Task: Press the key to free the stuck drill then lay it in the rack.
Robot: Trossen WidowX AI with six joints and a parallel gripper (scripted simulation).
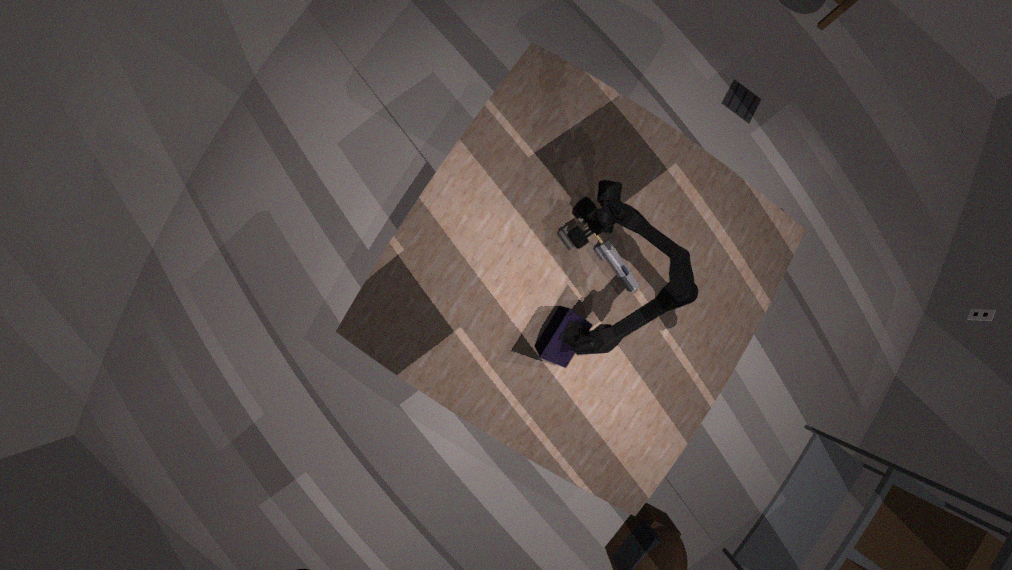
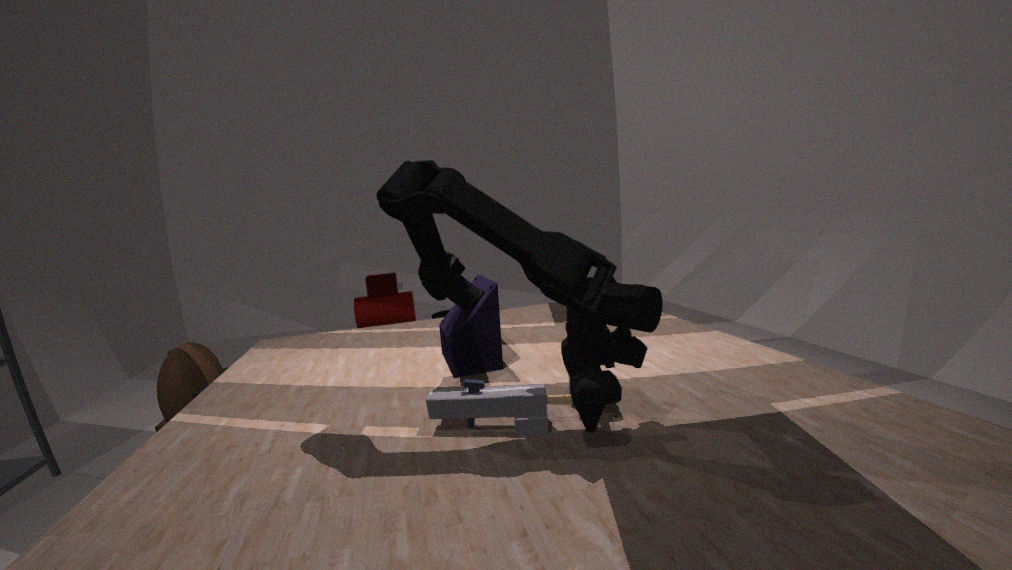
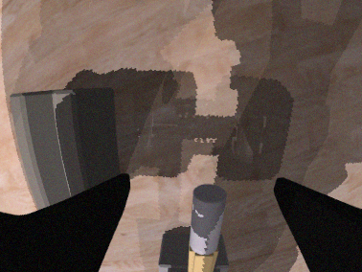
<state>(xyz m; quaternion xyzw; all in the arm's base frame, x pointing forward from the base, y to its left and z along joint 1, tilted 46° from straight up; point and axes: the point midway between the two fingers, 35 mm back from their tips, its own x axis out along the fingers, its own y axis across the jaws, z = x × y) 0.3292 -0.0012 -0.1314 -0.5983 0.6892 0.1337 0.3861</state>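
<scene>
The drill is 5 cm to the right of my gripper tip, 3 cm above it and 2 cm behind it. Also, from my gripper tip: rack (7 cm behind, 5 cm to the left); long grey housing (14 cm to the right, 6 cm behind, 2 cm above); small blue key (16 cm to the right, 7 cm behind, 3 cm above).
</scene>
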